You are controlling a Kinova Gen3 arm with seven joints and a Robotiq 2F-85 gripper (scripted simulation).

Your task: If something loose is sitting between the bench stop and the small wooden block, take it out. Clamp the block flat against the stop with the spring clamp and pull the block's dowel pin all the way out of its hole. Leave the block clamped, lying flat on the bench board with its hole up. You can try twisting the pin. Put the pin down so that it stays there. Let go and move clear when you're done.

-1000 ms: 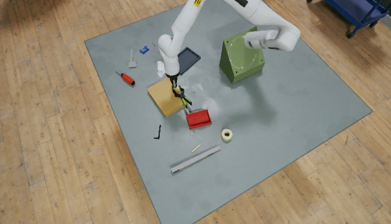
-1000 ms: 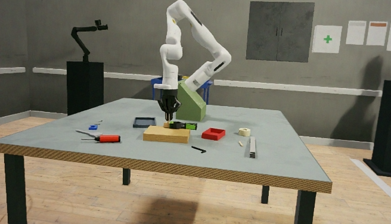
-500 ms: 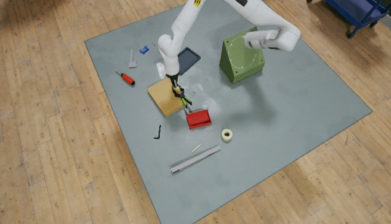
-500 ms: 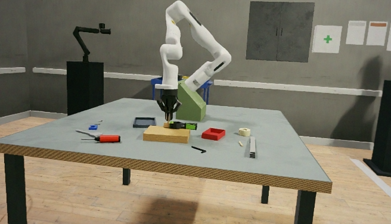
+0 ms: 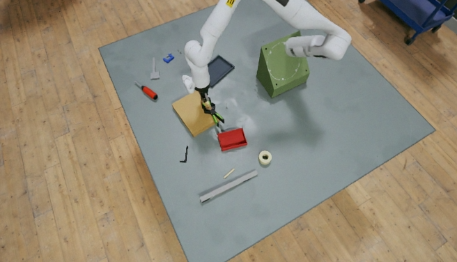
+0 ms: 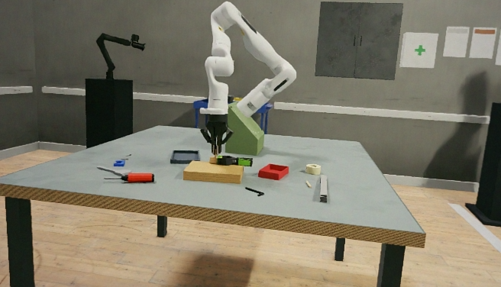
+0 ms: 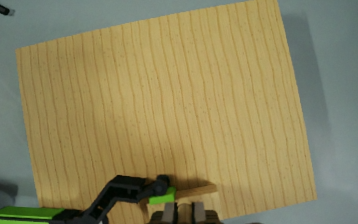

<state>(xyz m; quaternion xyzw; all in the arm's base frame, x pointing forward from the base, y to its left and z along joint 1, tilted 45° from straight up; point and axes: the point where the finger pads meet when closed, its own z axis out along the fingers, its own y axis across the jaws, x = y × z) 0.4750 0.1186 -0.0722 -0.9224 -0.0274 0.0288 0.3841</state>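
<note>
Right now the dowel pin is 20 mm below my hand. Round my hand: small wooden block 40 mm below; then bench board 60 mm below, 50 mm ahead, 20 mm to the left; then red tray 220 mm to the left, 80 mm below, 50 mm behind.
</note>
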